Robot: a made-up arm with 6 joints.
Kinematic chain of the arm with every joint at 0, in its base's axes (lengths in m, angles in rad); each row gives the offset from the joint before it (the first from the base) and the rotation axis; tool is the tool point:
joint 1: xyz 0 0 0.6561 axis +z
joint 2: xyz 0.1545 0 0 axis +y
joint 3: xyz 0 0 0.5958 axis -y
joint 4: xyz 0 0 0.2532 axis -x
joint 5: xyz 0.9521 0 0 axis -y
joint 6: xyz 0.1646 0 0 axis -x
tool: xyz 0 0 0
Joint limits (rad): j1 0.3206..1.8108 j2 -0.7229..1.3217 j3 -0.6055..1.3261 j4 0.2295..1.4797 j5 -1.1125..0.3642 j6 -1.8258..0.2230
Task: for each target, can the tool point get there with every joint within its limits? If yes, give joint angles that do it. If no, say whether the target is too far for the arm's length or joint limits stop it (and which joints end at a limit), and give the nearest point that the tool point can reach.
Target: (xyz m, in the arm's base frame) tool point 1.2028 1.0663 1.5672
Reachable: yes | joints 0.7554 0.8334 1.0929 1.1920 -0.3218 0.0232
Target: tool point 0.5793 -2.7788 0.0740
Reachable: no: too far | nearest point 0.2090 -1.0026 1.9419 | short by 2.604 m
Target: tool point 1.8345 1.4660 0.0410
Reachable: no: too far | nearest point 1.3841 1.1060 0.3128 | short by 0.637 m
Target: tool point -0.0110 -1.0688 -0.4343
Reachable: no: joint limits stop it (at a limit: joint 1, joint 2, joint 3, joint 5) | nearest point 0.5329 0.0569 -0.2131 | short by 1.270 m
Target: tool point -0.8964 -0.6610 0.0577
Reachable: no: joint limits stop it (at a limit: joint 1, joint 2, joint 3, joint 4, joint 5) | nearest point -0.0807 0.4712 -0.1957 | short by 1.418 m
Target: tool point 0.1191 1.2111 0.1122
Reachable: yes | joints 1.4718 0.8078 -0.4041 0.4155 0.0178 -0.4276
